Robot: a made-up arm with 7 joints.
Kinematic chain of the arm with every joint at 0, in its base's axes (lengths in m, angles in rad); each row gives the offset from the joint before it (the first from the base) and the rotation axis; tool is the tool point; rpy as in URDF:
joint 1: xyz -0.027 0.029 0.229 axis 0 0.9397 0.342
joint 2: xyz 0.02 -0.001 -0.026 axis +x
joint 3: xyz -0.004 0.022 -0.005 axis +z
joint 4: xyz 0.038 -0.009 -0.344 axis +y
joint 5: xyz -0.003 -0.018 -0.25 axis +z
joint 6: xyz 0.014 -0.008 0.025 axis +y
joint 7: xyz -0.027 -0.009 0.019 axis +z
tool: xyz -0.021 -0.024 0.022 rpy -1.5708 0 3.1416
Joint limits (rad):
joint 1: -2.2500..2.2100
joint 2: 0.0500..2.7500
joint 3: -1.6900..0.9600
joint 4: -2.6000..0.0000
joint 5: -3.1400..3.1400
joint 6: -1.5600..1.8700
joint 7: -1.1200..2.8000
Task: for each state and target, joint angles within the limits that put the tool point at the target. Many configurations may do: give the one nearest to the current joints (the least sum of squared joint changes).
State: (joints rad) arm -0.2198 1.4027 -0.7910 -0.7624 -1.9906 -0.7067 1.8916
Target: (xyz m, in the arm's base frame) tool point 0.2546 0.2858 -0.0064
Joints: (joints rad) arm -0.3335 1.1871 -0.8450 -1.5788 -2.0845 -0.7285 2.0107
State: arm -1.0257 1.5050 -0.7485 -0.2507 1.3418 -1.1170 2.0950
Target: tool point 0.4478 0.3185 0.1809
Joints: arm -1.1117 1.0817 -0.7724 -0.4558 1.3590 -1.0876 2.0696
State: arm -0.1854 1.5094 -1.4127 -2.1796 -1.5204 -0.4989 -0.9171
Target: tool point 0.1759 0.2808 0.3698
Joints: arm -0.6915 2.1810 -0.8953 -2.0625 -1.5328 -0.4371 -0.9036
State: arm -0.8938 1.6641 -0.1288 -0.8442 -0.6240 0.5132 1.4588
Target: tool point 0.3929 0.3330 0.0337
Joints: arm -0.7245 0.9710 -0.2422 -0.5224 -0.7209 0.6743 1.4997
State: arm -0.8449 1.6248 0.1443 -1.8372 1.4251 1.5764 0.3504
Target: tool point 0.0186 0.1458 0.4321
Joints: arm -0.9896 1.8508 0.2863 -2.2785 1.3608 1.6301 0.3776
